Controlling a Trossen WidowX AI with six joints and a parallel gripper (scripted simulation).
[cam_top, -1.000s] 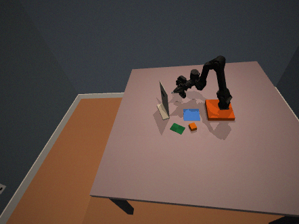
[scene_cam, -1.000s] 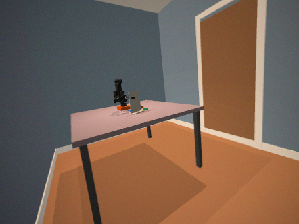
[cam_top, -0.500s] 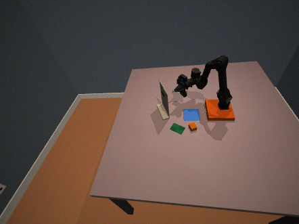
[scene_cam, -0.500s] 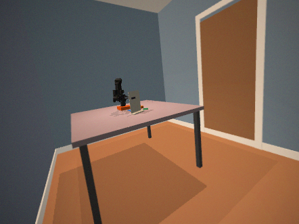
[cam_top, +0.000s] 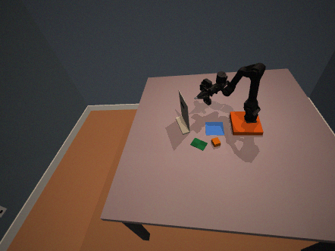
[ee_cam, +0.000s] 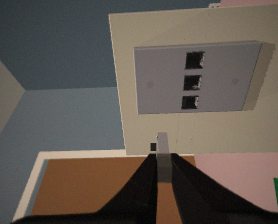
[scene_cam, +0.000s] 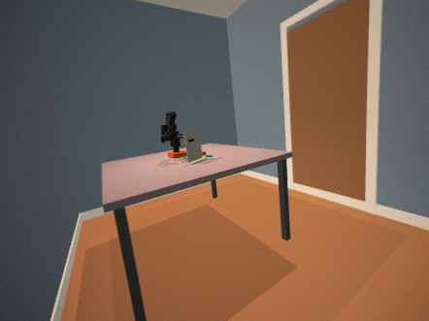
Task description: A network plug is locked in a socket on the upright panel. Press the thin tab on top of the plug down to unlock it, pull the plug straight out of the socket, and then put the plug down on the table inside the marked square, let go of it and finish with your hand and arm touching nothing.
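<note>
Right now the blue marked square is 100 mm behind my gripper tip, 90 mm to the left of it and 210 mm below it. From my gripper tip the other things lie so: grey network plug (right at my gripper tip); then upright panel (100 mm ahead, 20 mm to the left, 100 mm below); then flat green patch (20 mm ahead, 210 mm to the left, 210 mm below).
</note>
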